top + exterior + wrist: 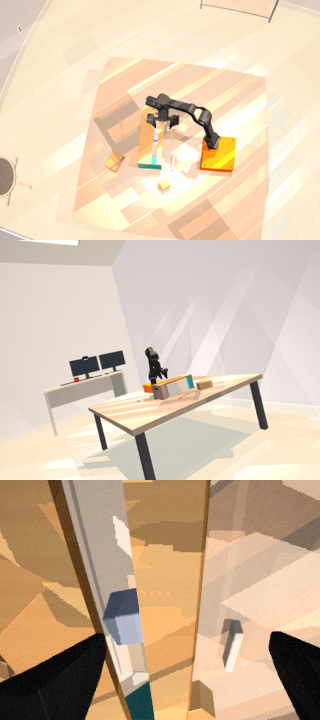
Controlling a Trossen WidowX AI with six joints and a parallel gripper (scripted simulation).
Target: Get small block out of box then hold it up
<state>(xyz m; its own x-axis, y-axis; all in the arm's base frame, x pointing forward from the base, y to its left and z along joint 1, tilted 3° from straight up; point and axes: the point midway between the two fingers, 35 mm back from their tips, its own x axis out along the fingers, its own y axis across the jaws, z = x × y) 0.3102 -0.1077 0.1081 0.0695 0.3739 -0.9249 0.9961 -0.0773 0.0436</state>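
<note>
Now: the pale blue block 6 cm below my gripper tip, 4 cm to the left of it and 4 cm ahead of it. Round my gripper tip: tan block (31 cm ahead, 18 cm to the left, 12 cm below); thin stick (28 cm ahead, 14 cm below, 7 cm to the right).
</note>
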